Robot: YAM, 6 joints.
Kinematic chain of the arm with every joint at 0, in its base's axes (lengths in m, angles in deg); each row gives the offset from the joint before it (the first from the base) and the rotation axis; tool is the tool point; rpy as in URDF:
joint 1: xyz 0 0 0.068 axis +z
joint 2: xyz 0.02 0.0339 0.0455 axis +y
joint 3: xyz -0.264 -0.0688 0 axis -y
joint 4: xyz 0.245 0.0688 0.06 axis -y
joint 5: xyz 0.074 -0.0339 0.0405 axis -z
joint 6: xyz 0.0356 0 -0.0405 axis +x
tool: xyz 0 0 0 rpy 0 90 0
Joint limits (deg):
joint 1: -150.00..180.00
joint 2: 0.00..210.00
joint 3: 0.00..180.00
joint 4: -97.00..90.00
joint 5: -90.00..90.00
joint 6: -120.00..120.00
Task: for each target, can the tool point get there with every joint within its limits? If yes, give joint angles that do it. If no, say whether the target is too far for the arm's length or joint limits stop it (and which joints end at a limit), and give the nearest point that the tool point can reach.
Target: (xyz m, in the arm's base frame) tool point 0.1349 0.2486 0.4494
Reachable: yes | joints 61.57 71.19 66.14 30.90 0.41 32.31
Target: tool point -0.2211 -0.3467 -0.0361
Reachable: yes | joints -120.51 155.02 101.07 -58.71 23.92 83.27
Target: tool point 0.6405 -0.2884 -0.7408
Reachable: no: too far | nearest point 0.4022 -0.1811 -0.3249 | short by 0.491 m
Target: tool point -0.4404 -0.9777 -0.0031
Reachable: no: too far | nearest point -0.2637 -0.5854 0.0446 | short by 0.433 m
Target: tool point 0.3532 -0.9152 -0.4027
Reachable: no: too far | nearest point 0.2057 -0.5330 -0.1827 | short by 0.465 m
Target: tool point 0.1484 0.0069 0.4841
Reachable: yes | joints -6.10 51.71 79.42 -29.77 -39.55 8.11
